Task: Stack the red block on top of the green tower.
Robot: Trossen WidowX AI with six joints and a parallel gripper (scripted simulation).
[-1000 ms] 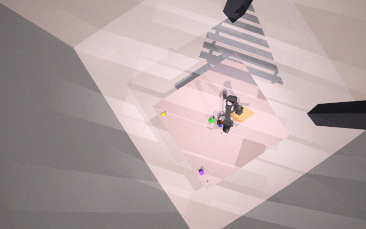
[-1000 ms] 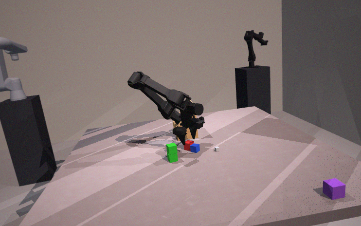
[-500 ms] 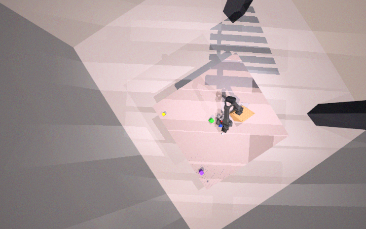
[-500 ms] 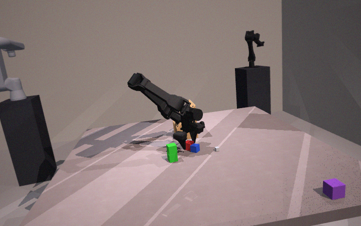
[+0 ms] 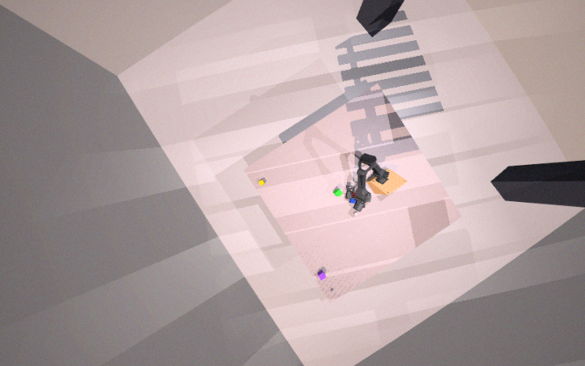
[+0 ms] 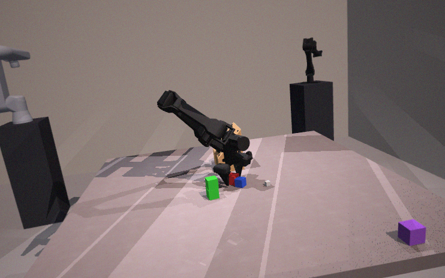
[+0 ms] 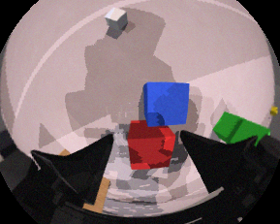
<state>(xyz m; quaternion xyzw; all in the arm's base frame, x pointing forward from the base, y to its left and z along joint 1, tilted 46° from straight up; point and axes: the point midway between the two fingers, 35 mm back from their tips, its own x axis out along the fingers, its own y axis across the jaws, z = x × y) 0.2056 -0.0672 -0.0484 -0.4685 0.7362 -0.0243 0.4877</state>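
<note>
My gripper tip is 4 cm short of the blue block, 2 cm to the right of it and 1 cm below it. The rest, counted from my gripper tip: purple block: 61 cm ahead, 32 cm to the left, 1 cm above; small white cube: 12 cm to the left, 9 cm ahead; red block: 1 cm above.
</note>
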